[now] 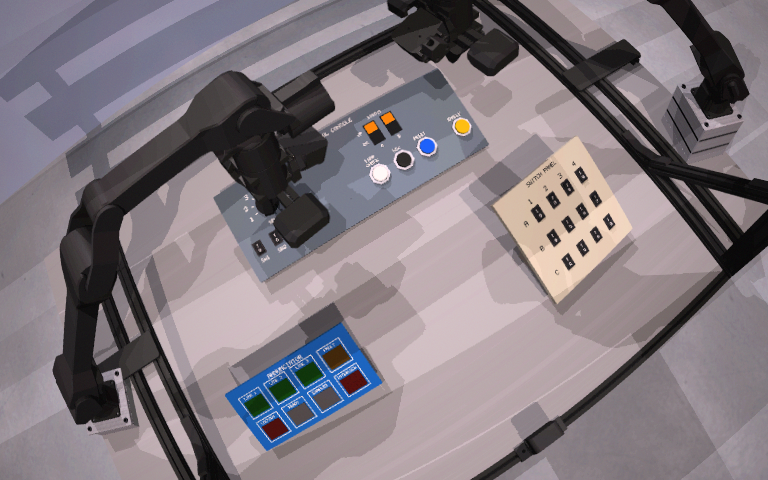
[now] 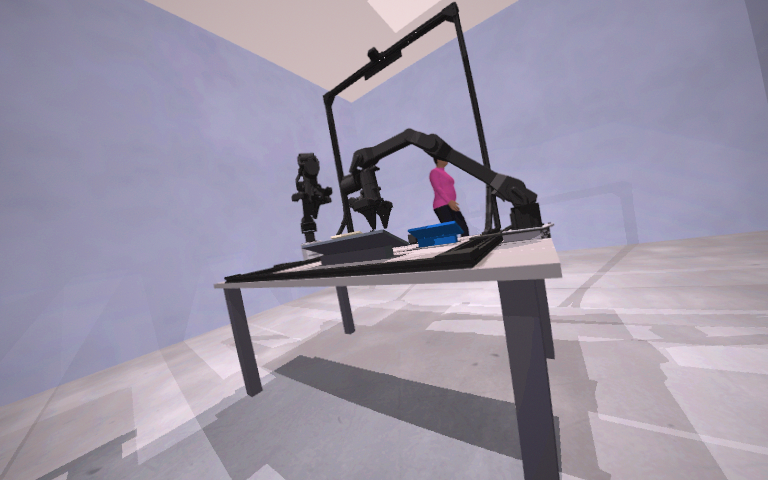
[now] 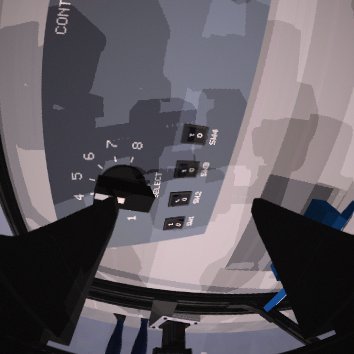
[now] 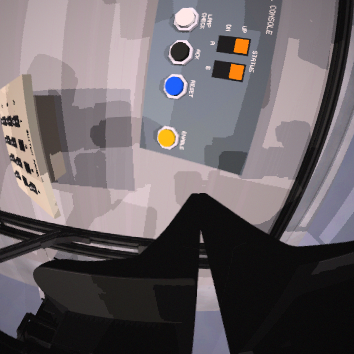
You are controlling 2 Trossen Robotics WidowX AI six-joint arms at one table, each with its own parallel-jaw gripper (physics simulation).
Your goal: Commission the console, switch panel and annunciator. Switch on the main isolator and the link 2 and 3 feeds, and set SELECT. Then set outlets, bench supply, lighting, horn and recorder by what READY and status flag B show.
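Pixels of known places: left gripper, fingertip midpoint: [image 1: 281, 214] [image 2: 380, 229] [image 3: 185, 204]; right gripper, fingertip midpoint: [image 1: 453, 60] [image 2: 315, 218] [image 4: 197, 199]; left arm's base, link origin: [image 1: 103, 401] [image 2: 528, 227] [image 3: 173, 325]; right arm's base, link origin: [image 1: 711, 101] [image 2: 310, 242].
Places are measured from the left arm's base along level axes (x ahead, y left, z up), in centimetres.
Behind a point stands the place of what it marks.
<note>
The grey console [image 1: 339, 209] {y 17.4, x 48.4, z 2.1 cm} [image 2: 351, 243] {y 25.0, x 47.9, z 4.1 cm} [image 3: 135, 75] {y 22.9, x 46.1, z 4.5 cm} [image 4: 215, 120] {y 28.5, x 65.7, z 4.8 cm} has status flags A [image 4: 241, 46] {y 27.4, x 56.8, z 5.4 cm} and B [image 4: 236, 72] {y 28.1, x 59.7, z 5.4 cm}, both orange at the UP side. My left gripper [image 1: 283, 206] {y 16.9, x 40.6, z 7.2 cm} [image 2: 379, 226] {y 16.9, x 40.6, z 7.2 cm} [image 3: 185, 204] {y 16.9, x 40.6, z 7.2 cm} is open above the console's SELECT end. The SELECT knob [image 3: 132, 197] {y 20.1, x 39.0, z 6.3 cm} has its white mark just below the 4; a finger hides labels 2 and 3. My right gripper [image 1: 438, 50] {y 26.3, x 70.2, z 16.9 cm} [image 2: 314, 216] {y 26.3, x 70.2, z 16.9 cm} [image 4: 197, 199] {y 26.3, x 70.2, z 16.9 cm} is shut and empty, beyond the console's ENABLE end. The blue annunciator [image 1: 340, 331] {y -1.3, x 43.7, z 5.1 cm} [image 2: 436, 232] {y -6.9, x 35.4, z 2.2 cm} has dark-looking lamps; READY [image 1: 299, 414] {y -10.1, x 34.3, z 2.0 cm} is grey. The cream switch panel [image 1: 594, 180] {y 6.9, x 85.2, z 5.7 cm} [image 4: 44, 197] {y 11.3, x 82.2, z 8.6 cm} has switches too small to read.
The console carries white, black, blue and yellow buttons and small switches SW1 to SW4. Black frame rails run around the table edge, and a tall black gantry [image 2: 475, 99] {y -33.1, x 21.6, z 55.7 cm} rises above it. A person in pink [image 2: 442, 186] stands beyond the table.
</note>
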